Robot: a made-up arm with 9 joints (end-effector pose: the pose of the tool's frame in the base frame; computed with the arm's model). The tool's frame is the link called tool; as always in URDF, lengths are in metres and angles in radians.
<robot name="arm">
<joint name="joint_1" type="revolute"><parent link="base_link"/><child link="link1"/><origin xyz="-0.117 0.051 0.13" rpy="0 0 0"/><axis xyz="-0.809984 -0.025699 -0.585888"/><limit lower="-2.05" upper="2.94" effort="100" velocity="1.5"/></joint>
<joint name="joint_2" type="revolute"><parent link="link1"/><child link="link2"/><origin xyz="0.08 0.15 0.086" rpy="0 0 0"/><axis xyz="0.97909 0.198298 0.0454"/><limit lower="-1.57" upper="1.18" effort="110" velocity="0.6"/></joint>
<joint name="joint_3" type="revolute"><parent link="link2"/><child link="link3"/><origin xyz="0.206 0.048 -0.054" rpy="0 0 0"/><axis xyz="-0.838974 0.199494 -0.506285"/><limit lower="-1.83" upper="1.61" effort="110" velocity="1.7"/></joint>
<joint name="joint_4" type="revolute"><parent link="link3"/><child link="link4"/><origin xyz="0.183 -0.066 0.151" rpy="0 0 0"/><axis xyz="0 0 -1"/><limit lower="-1.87" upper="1.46" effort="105" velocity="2"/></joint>
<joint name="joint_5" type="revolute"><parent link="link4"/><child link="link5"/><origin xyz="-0.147 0.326 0.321" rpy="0 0 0"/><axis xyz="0.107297 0.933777 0.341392"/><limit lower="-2.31" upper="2.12" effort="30" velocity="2.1"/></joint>
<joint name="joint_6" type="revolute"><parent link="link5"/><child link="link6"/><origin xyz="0.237 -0.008 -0.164" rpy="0 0 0"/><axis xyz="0 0 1"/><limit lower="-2.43" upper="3.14" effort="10" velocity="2.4"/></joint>
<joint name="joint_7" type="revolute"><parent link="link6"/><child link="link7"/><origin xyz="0.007 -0.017 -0.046" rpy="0 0 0"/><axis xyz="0.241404 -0.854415 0.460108"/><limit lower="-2.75" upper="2.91" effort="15" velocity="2.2"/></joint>
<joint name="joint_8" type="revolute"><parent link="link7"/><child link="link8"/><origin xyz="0.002 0.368 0.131" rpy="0 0 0"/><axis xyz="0 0 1"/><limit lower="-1.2" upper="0.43" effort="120" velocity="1.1"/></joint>
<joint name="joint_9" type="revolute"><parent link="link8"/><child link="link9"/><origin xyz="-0.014 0.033 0.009" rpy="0 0 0"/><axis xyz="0.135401 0.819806 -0.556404"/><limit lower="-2.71" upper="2.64" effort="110" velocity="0.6"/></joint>
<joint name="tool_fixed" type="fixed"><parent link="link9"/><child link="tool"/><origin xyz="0.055 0.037 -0.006" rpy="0 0 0"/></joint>
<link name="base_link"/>
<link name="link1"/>
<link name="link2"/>
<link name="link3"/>
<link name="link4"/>
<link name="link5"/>
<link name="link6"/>
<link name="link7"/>
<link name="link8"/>
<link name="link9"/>
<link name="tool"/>
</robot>
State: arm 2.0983 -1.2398 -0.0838 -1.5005 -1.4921 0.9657 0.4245 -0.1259 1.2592
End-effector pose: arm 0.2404 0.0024 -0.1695 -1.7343 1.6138 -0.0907
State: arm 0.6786 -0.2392 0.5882 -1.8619 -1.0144 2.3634 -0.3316 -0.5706 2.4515
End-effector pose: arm 0.3396 0.2217 0.4448 -1.9093 0.5734 -0.1054
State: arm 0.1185 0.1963 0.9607 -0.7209 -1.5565 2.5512 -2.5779 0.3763 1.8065
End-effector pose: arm 0.8153 0.3370 0.4217 -1.0015 -0.9117 -2.4526
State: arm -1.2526 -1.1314 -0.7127 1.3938 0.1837 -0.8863 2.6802 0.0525 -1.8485
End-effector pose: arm 0.2996 0.8419 0.7463 1.4573 2.1898 -0.4405
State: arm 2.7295 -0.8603 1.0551 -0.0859 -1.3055 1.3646 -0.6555 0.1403 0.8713
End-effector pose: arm 0.0998 -0.4321 0.8800 0.8209 -0.3095 0.2821
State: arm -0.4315 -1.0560 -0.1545 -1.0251 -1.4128 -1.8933 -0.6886 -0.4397 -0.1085
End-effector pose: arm 0.2075 0.5817 1.0936 1.0760 0.2813 -0.9706
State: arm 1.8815 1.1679 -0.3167 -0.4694 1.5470 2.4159 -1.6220 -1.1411 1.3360
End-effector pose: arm -0.3298 0.1371 0.2515 -1.1198 0.7444 -0.2920
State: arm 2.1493 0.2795 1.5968 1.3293 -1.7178 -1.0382 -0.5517 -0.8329 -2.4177
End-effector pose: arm 1.2204 -0.6038 0.5483 -0.0631 -0.0352 -0.6375
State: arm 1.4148 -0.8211 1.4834 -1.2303 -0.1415 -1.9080 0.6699 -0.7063 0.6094
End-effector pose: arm 0.5133 -0.6446 0.1503 2.1300 1.7968 0.5007
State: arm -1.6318 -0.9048 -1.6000 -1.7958 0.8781 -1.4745 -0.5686 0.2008 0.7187
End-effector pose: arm -0.1220 0.2595 0.1987 0.4166 -0.5247 1.2804
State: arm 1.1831 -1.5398 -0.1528 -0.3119 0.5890 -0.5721 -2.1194 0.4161 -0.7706
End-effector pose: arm 0.0585 -0.4479 0.1191 -1.4985 0.5839 -2.6238
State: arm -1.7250 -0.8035 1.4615 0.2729 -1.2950 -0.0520 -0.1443 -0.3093 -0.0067
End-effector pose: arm 0.4352 0.8116 1.1482 -0.3415 -1.5662 -1.0089
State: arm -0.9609 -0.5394 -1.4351 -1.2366 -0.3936 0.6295 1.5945 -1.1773 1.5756
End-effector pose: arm 0.2163 0.0569 0.1315 -0.1835 0.0767 -2.9585
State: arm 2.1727 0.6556 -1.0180 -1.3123 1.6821 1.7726 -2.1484 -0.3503 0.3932
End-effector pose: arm -0.5665 -0.4778 0.5687 2.5062 -0.6763 -1.2773
